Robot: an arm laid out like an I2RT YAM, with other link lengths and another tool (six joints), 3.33 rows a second.
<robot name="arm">
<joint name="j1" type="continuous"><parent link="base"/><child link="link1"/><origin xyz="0 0 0.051" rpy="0 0 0"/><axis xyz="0 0 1"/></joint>
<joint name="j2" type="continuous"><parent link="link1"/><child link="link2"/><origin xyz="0.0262 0.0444 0.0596" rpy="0 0 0"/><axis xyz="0 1 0"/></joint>
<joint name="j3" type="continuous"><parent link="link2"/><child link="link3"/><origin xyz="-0.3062 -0.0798 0" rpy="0 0 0"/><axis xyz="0 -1 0"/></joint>
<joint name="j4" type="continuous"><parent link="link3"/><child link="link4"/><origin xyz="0.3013 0.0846 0.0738" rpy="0 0 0"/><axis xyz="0 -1 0"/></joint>
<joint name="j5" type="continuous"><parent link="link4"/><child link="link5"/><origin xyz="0.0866 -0.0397 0.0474" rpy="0 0 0"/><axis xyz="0 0 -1"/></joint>
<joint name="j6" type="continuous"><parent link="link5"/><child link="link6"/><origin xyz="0.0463 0 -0.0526" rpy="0 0 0"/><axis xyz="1 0 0"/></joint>
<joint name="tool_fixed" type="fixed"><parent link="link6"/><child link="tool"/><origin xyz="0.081 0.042 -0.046" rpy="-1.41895 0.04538 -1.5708"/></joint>
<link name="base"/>
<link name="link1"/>
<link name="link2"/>
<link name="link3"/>
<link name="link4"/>
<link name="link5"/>
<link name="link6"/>
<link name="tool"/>
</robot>
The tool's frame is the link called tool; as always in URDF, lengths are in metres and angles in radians. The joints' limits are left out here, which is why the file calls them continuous.
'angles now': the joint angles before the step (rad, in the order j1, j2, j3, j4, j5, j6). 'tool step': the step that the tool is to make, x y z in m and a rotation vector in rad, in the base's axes. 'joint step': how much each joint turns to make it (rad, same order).
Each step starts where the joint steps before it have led.
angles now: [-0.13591, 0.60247, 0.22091, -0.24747, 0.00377, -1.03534]
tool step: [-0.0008, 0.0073, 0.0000, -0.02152, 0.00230, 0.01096]
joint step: [0.06173, -0.00820, -0.00288, -0.00573, 0.05378, 0.01238]
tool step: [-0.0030, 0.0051, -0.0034, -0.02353, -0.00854, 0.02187]
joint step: [0.04348, -0.03360, -0.02300, -0.00040, 0.03100, -0.00609]
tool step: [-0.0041, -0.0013, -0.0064, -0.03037, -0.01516, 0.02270]
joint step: [0.00452, -0.05222, -0.03906, 0.00600, 0.00223, -0.03508]
